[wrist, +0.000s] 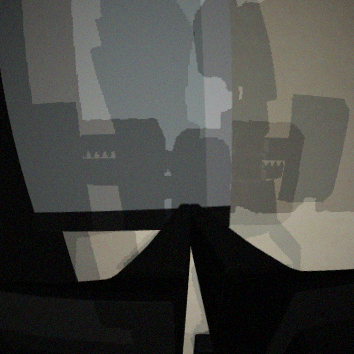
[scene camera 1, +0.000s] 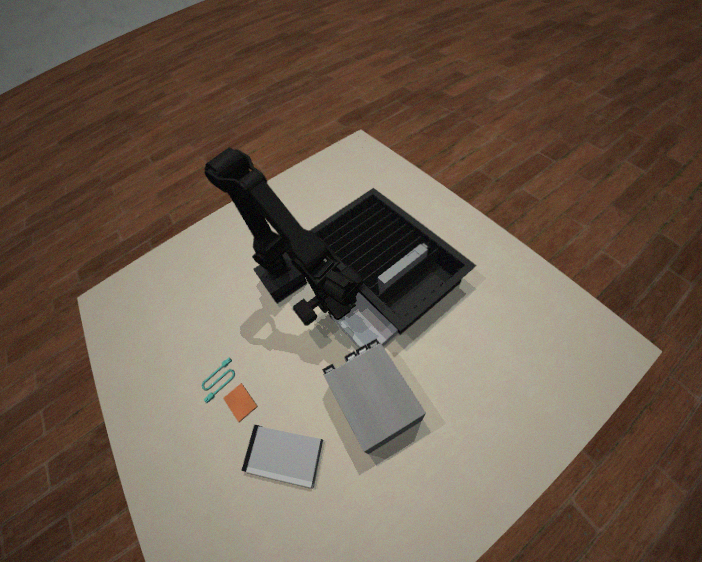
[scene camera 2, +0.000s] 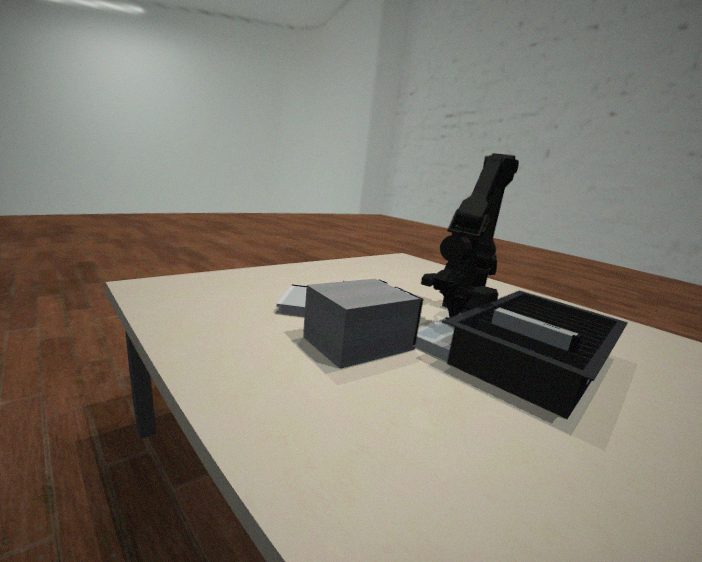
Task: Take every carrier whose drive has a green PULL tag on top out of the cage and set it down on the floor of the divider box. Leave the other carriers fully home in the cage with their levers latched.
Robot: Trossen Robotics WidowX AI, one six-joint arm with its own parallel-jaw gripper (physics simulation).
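Places are measured from the arm's base along level axes (x right, y up, z back), in centimetres.
Where they show: gripper, fingertip midpoint: point(wrist: 188, 211); arm's base, link origin: point(scene camera 1: 277, 267).
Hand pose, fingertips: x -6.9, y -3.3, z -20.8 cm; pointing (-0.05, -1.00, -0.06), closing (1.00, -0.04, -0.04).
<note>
Each offset is from my fingertips to the top centre of the thing. "*": to the spot under its first point. Level surfaces: height alone.
The grey cage {dx +5.8, dy +9.2, dz -25.7 cm} point(scene camera 1: 374, 398) point(scene camera 2: 363, 321) stands on the table, with several black carrier fronts along its open side and a gap between them. A pale carrier {dx -3.7, dy +0.0, dz -4.4 cm} point(scene camera 1: 383, 329) point(scene camera 2: 432, 340) point(wrist: 145, 75) lies flat on the table between the cage and the black divider box {dx -20.7, dy +6.5, dz +4.1 cm} point(scene camera 1: 430, 231) point(scene camera 2: 503, 368). Another carrier {dx -21.3, dy +8.5, dz -3.8 cm} point(scene camera 1: 403, 266) point(scene camera 2: 535, 329) is in the divider box, on edge. My gripper point(scene camera 2: 450, 314) point(wrist: 188, 211) is shut and empty, its tips at the flat carrier's black front in the wrist view. The arm hides the fingertips in scene camera 1. No green tag can be made out.
A separate pale drive-like unit {dx +30.7, dy +0.0, dz -23.6 cm} point(scene camera 1: 283, 456) point(scene camera 2: 291, 298) with a black end lies flat beside the cage. A teal cable {dx +37.3, dy -1.8, dz +3.2 cm} point(scene camera 1: 218, 380) and an orange square {* dx +34.4, dy -2.2, dz -6.1 cm} point(scene camera 1: 240, 402) lie on the table {dy -2.7 cm} point(scene camera 1: 175, 327). The divider box has raised walls and narrow slots.
</note>
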